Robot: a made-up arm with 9 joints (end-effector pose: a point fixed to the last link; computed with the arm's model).
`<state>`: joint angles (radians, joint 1 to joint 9).
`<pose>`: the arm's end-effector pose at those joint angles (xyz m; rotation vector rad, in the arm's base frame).
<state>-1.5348 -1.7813 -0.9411 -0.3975 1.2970 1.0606 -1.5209 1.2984 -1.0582</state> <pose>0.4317 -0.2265 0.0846 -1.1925 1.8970 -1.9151</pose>
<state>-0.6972 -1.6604 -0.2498 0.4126 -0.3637 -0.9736 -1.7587 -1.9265 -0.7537</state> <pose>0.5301 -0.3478 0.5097 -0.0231 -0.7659 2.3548</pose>
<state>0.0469 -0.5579 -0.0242 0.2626 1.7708 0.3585 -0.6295 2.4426 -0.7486</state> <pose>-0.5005 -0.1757 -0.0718 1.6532 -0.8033 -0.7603</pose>
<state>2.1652 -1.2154 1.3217 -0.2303 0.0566 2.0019 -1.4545 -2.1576 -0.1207</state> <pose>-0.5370 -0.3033 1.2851 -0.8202 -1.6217 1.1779</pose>
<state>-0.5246 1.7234 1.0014 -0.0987 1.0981 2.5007 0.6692 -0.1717 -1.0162</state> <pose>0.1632 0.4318 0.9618 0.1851 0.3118 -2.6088</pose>
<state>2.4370 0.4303 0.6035 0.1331 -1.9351 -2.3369 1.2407 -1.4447 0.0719</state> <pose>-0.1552 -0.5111 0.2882 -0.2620 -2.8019 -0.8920</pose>
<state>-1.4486 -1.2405 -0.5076 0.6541 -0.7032 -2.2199 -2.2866 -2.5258 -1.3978</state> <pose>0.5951 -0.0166 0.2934 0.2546 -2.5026 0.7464</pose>
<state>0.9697 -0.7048 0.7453 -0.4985 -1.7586 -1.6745 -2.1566 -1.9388 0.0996</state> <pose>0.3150 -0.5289 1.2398 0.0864 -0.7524 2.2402</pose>
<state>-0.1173 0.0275 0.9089 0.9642 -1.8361 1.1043 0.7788 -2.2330 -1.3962</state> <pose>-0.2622 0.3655 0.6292 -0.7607 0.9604 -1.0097</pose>
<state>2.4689 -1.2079 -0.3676 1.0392 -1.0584 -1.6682 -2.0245 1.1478 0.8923</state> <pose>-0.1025 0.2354 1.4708 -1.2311 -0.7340 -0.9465</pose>
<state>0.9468 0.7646 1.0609 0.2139 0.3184 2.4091 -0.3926 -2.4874 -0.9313</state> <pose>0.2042 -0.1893 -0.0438 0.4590 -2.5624 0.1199</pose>
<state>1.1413 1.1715 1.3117 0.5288 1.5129 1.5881 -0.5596 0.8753 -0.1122</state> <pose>-0.3893 0.3481 0.0116 -1.6830 -1.4066 -0.3808</pose>
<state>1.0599 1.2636 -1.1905 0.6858 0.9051 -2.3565 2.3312 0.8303 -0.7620</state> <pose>0.3130 0.4934 0.4503 -0.0191 -1.4054 -1.6059</pose>
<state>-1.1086 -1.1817 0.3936 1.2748 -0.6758 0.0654 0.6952 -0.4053 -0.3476</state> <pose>-0.1966 0.4240 0.7928 -0.8745 0.3968 0.2738</pose>
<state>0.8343 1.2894 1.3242 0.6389 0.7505 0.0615 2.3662 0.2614 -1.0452</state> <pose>0.1358 0.1852 0.1993 -0.0228 -2.9359 0.5002</pose>
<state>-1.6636 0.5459 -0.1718 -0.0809 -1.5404 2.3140 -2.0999 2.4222 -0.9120</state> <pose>0.1294 0.4319 0.2685 0.1900 -2.7895 -0.7582</pose>
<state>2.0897 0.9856 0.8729 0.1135 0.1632 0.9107 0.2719 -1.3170 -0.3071</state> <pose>-0.4453 -0.3171 0.1087 -2.3349 -1.4285 -0.0573</pose>
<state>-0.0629 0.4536 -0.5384 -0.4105 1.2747 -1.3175 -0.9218 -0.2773 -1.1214</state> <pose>0.1317 0.3063 0.4118 -0.9751 2.1638 0.4146</pose>
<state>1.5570 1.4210 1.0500 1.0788 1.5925 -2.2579 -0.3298 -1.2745 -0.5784</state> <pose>0.1233 0.2027 0.6216 -0.6663 1.1148 1.8526</pose>
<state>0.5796 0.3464 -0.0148 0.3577 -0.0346 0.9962 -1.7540 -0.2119 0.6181</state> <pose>0.6701 -0.0997 0.2516 -2.1028 1.3073 -1.8418</pose>
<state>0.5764 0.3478 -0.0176 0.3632 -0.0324 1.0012 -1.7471 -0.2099 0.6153</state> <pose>0.6715 -0.0934 0.2511 -2.1010 1.3055 -1.8328</pose>
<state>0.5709 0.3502 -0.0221 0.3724 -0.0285 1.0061 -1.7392 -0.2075 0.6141</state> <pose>0.6738 -0.0835 0.2513 -2.0959 1.3047 -1.8151</pose>
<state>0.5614 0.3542 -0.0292 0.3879 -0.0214 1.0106 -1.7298 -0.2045 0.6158</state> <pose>0.6776 -0.0674 0.2533 -2.0850 1.3046 -1.7829</pose>
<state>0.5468 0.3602 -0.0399 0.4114 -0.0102 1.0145 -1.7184 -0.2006 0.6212</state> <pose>0.6832 -0.0434 0.2582 -2.0659 1.3047 -1.7326</pose>
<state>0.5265 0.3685 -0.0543 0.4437 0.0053 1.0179 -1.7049 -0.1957 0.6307</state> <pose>0.6907 -0.0108 0.2678 -2.0369 1.3034 -1.6638</pose>
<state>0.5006 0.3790 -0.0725 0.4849 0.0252 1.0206 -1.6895 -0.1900 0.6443</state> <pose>0.6994 0.0295 0.2843 -1.9964 1.2988 -1.5788</pose>
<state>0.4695 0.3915 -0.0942 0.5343 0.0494 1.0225 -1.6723 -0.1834 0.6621</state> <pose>0.7088 0.0761 0.3097 -1.9437 1.2878 -1.4807</pose>
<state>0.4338 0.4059 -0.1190 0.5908 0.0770 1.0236 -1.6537 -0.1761 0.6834</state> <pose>0.7177 0.1261 0.3460 -1.8783 1.2695 -1.3748</pose>
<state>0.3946 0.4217 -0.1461 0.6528 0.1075 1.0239 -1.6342 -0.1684 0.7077</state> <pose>0.7251 0.1757 0.3939 -1.8016 1.2425 -1.2666</pose>
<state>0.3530 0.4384 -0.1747 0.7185 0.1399 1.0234 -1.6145 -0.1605 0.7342</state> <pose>0.7300 0.2209 0.4529 -1.7150 1.2073 -1.1613</pose>
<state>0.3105 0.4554 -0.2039 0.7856 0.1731 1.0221 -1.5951 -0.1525 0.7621</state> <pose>0.7316 0.2578 0.5204 -1.6220 1.1654 -1.0634</pose>
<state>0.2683 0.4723 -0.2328 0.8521 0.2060 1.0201 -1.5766 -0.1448 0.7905</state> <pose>0.7297 0.2840 0.5930 -1.5256 1.1193 -0.9758</pose>
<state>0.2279 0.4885 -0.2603 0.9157 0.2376 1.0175 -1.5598 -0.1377 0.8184</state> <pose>0.7247 0.2985 0.6662 -1.4302 1.0718 -0.9007</pose>
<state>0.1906 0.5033 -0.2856 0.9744 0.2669 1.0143 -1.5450 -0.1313 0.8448</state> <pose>0.7172 0.3022 0.7354 -1.3395 1.0257 -0.8389</pose>
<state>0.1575 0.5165 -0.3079 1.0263 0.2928 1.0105 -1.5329 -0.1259 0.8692</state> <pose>0.7084 0.2973 0.7970 -1.2572 0.9837 -0.7895</pose>
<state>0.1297 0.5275 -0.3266 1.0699 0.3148 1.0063 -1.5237 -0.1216 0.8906</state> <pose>0.6995 0.2872 0.8482 -1.1865 0.9475 -0.7519</pose>
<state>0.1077 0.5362 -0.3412 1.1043 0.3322 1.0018 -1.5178 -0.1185 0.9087</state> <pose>0.6915 0.2751 0.8878 -1.1295 0.9186 -0.7244</pose>
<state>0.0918 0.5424 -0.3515 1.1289 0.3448 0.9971 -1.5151 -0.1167 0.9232</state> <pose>0.6853 0.2640 0.9157 -1.0876 0.8975 -0.7053</pose>
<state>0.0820 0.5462 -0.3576 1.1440 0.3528 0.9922 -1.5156 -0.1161 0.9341</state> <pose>0.6812 0.2557 0.9326 -1.0605 0.8841 -0.6933</pose>
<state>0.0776 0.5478 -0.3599 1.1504 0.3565 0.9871 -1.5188 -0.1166 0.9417</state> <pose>0.6793 0.2510 0.9398 -1.0471 0.8776 -0.6867</pose>
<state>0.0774 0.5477 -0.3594 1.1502 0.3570 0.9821 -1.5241 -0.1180 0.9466</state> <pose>0.6793 0.2493 0.9398 -1.0443 0.8767 -0.6843</pose>
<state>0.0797 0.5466 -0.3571 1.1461 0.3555 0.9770 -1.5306 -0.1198 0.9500</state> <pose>0.6803 0.2494 0.9356 -1.0477 0.8790 -0.6841</pose>
